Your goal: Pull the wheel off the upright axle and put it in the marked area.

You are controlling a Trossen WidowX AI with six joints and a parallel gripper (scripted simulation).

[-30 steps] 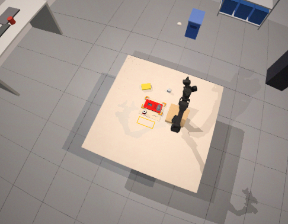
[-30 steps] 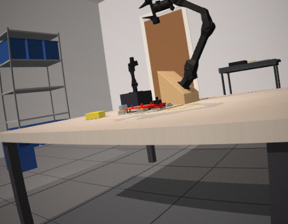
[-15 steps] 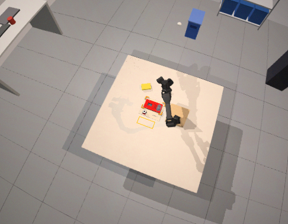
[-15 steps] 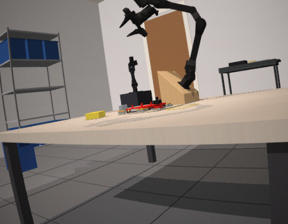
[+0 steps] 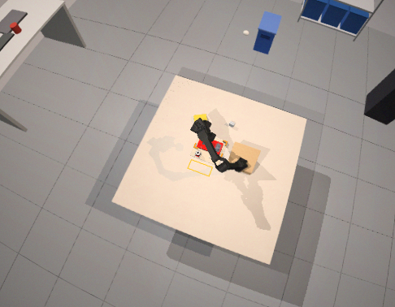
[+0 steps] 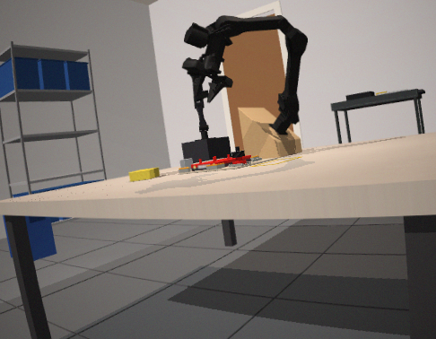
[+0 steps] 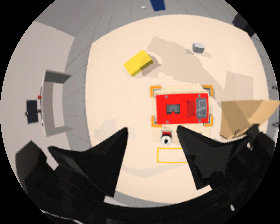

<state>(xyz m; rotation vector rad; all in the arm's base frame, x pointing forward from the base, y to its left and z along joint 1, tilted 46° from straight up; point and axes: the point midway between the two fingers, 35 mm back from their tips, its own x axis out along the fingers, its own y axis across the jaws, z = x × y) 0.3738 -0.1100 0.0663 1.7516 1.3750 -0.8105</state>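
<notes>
Now: gripper tip 180 mm above the wheel, 100 mm to the right of it and 20 mm past it. From my gripper tip the other things lie so: yellow block (210 mm to the right, 210 mm below, 100 mm ahead); grey cube (280 mm to the right, 200 mm below, 170 mm behind).
</notes>
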